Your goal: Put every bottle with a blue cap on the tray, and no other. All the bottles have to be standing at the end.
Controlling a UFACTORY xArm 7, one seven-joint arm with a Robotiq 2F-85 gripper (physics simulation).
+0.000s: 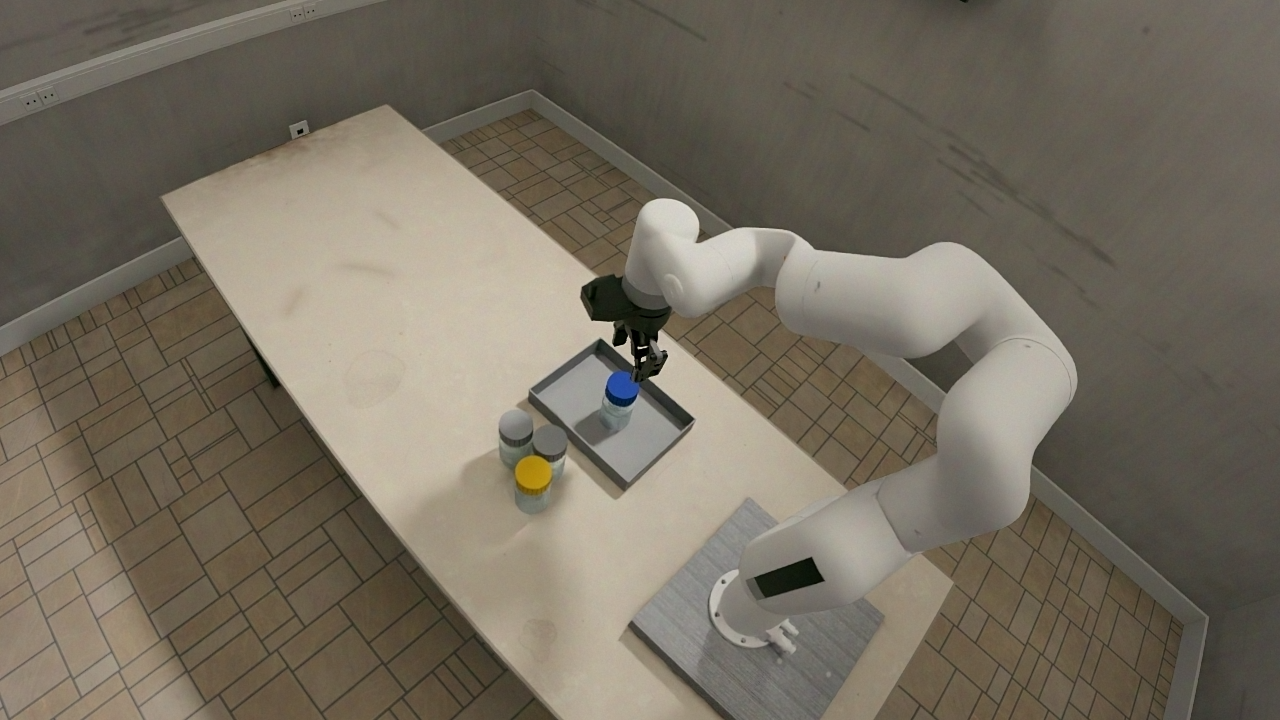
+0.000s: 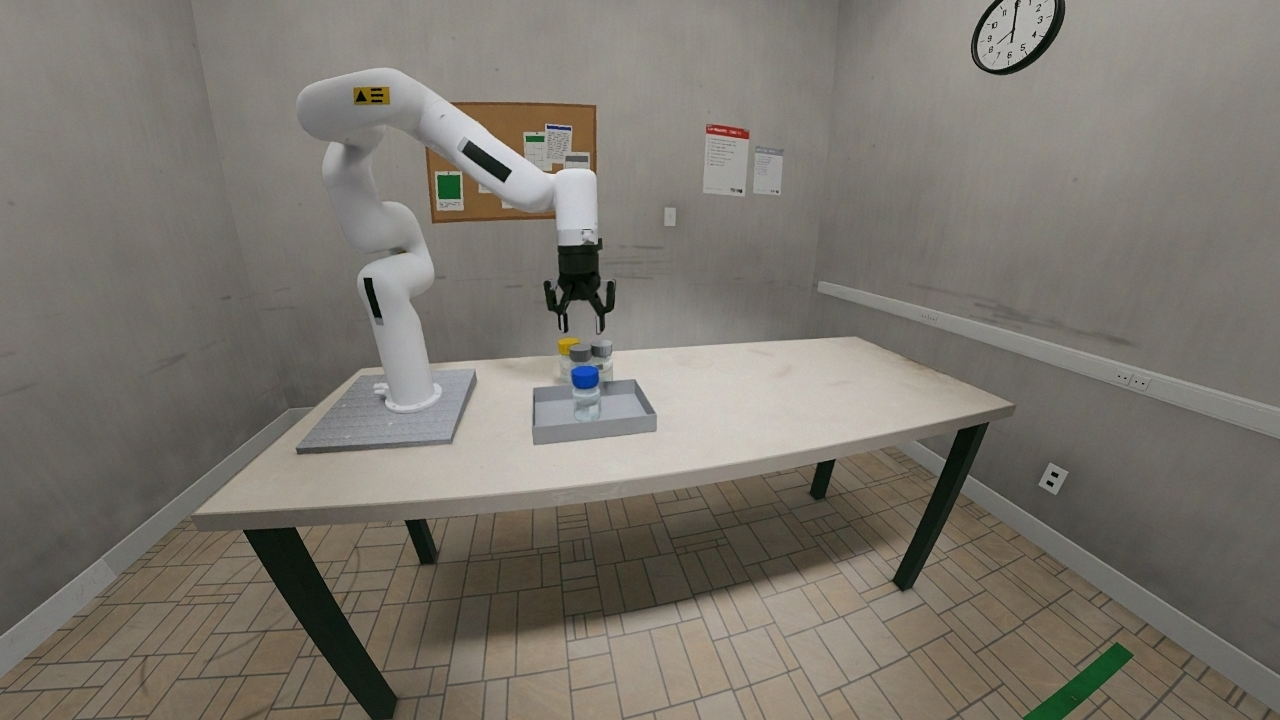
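A clear bottle with a blue cap [image 1: 621, 390] [image 2: 585, 377] stands upright inside the grey tray [image 1: 660, 453] [image 2: 595, 432]. A bottle with a yellow cap [image 1: 532, 476] [image 2: 568, 345] and two bottles with grey caps, one [image 1: 515, 429] [image 2: 601, 347] and another [image 1: 549, 444] [image 2: 580, 352], stand upright close together on the table beside the tray. My gripper [image 1: 648, 370] [image 2: 581, 327] is open and empty, pointing down above the blue cap and apart from it.
The arm's base stands on a grey board [image 1: 682, 633] [image 2: 385, 434] at one end of the pale table [image 1: 358, 268] [image 2: 760, 394]. The three bottles outside the tray stand near its long side. The tray has low raised walls.
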